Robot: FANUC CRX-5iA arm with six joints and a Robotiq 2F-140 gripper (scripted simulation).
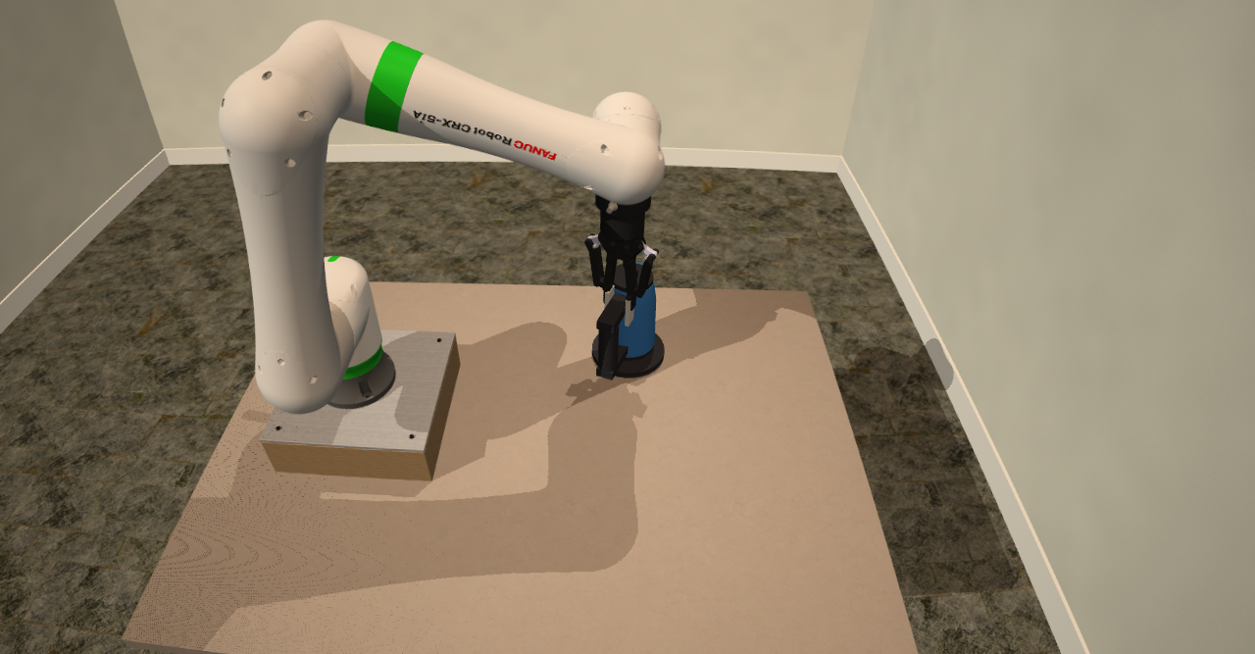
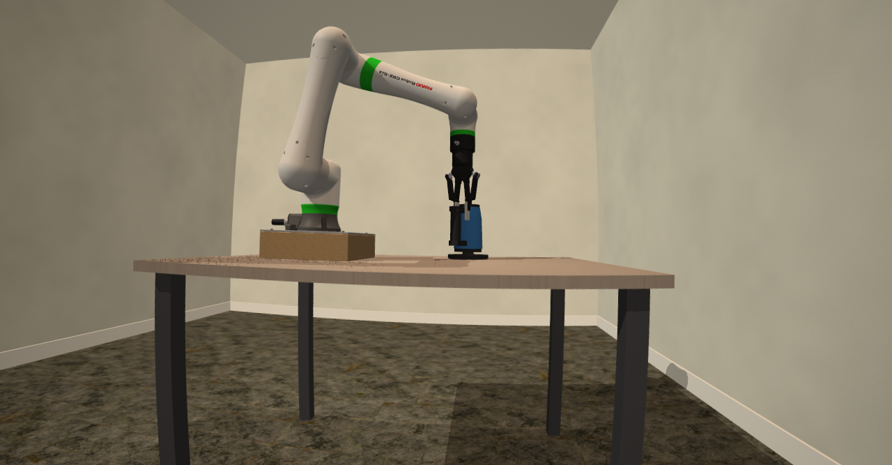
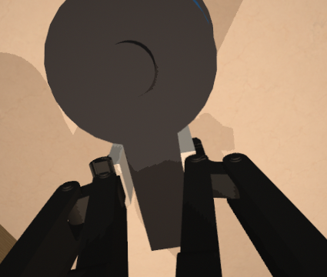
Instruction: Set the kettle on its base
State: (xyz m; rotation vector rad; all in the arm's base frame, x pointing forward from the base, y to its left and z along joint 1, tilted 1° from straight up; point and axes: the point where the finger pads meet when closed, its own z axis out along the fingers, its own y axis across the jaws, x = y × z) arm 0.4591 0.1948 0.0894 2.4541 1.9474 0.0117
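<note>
The blue kettle lies 50 mm below my hand, 30 mm to the left of it and 10 mm ahead of it. Round my hand: round black base (160 mm below, 60 mm to the left, 10 mm ahead).
</note>
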